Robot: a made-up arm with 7 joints.
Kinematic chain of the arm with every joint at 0, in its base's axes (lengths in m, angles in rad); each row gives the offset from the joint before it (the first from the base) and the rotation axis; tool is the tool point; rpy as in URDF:
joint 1: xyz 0 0 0.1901 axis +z
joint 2: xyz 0 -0.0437 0.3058 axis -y
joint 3: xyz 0 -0.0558 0.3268 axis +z
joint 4: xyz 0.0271 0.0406 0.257 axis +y
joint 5: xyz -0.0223 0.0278 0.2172 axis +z
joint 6: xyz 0 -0.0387 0.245 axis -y
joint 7: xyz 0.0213 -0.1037 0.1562 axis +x
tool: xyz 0 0 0 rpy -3.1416 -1.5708 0
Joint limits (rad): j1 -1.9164..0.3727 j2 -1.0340..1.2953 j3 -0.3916..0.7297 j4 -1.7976..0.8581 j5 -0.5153..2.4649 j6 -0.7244..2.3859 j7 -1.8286..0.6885
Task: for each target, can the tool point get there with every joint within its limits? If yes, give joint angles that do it. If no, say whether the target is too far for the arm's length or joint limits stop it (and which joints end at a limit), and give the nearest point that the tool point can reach.
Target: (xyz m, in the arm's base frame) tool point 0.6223 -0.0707 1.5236
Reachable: yes | joints 0.1445 -0.5461 0.0774 -0.1886 1.0244 0.5403 -0.2178
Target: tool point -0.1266 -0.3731 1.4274
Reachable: yes | joints -0.5353 -0.4248 0.4756 -1.1054 1.2803 1.3226 -0.6897
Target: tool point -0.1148 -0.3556 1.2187
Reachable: yes | joints -0.0323 -0.3754 0.3018 -1.4905 1.0099 1.7732 -1.3244
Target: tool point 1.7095 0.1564 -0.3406
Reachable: no: too far | nearest point 1.0796 0.0988 0.4614 | short by 1.021 m
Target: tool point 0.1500 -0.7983 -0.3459
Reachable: no: joint limits stop it (at a limit: joint 1, joint 2, joint 4, joint 5) | nearest point -0.2261 -0.5627 0.1801 | short by 0.688 m
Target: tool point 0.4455 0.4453 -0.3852
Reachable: no: joint limits stop it (at a limit: joint 1, joint 2, joint 4, joint 5) | nearest point 0.3125 0.5388 0.0712 | short by 0.484 m
